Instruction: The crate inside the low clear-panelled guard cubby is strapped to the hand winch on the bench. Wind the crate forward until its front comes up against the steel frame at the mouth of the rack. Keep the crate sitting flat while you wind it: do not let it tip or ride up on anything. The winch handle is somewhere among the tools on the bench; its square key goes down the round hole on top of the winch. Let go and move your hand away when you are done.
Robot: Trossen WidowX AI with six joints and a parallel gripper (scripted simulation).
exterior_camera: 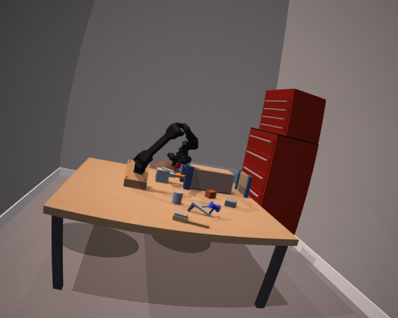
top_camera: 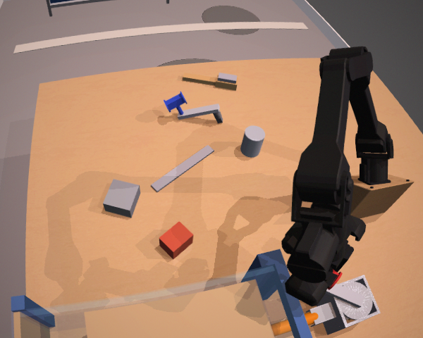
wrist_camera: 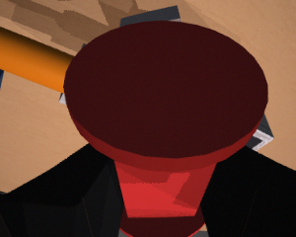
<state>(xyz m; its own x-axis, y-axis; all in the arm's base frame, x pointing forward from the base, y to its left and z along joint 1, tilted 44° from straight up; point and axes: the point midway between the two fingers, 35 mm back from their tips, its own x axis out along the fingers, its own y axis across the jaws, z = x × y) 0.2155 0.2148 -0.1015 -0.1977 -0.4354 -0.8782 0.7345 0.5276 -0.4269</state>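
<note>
Right now the red-gripped winch handle is 20 mm behind my gripper tip, 10 mm to the left of it and 30 mm below it. From my gripper tip the other things lie so: blue steel frame 80 mm ahead, 70 mm to the left, 20 mm below; then red knob 10 mm ahead, 10 mm to the right; then grey winch 90 mm behind, 30 mm to the left, 100 mm below.
</note>
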